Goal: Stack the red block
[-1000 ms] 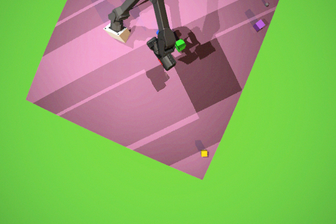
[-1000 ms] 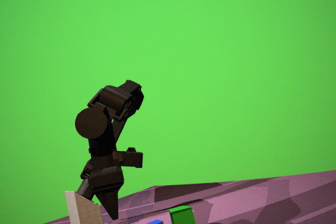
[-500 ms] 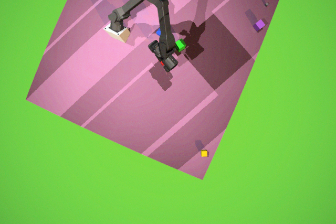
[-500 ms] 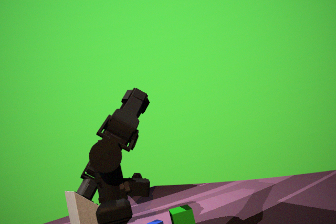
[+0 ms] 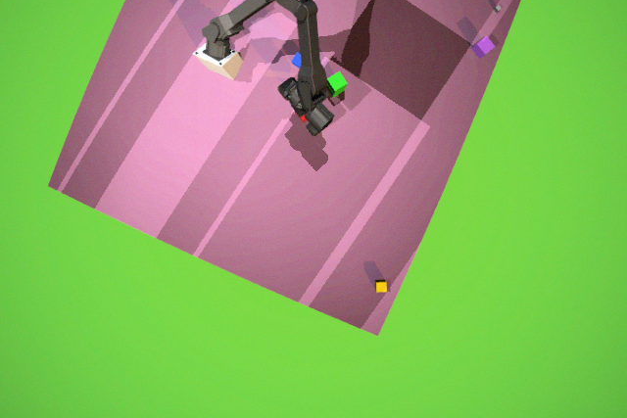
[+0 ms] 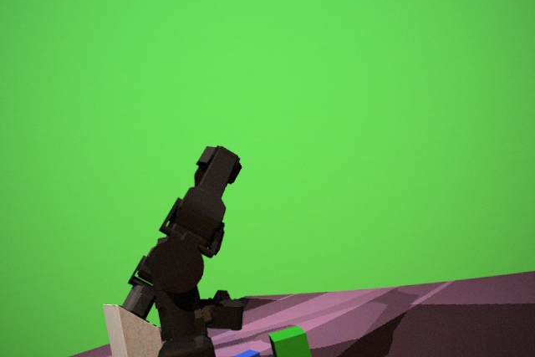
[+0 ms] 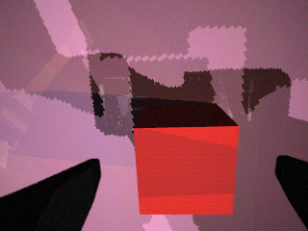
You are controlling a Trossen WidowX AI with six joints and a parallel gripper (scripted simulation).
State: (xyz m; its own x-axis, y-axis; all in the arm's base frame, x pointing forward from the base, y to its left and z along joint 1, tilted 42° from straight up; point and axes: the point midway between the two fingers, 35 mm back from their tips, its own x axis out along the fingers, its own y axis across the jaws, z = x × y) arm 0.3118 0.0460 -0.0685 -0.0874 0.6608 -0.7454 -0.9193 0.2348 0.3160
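Now: the red block 10 mm below my gripper tip. From my gripper tip the other things lie so: blue block (140 mm to the left, 110 mm behind, 20 mm below); then yellow block (510 mm ahead, 370 mm to the right, 20 mm below); then small white piece (150 mm to the left, 70 mm behind, 30 mm below).
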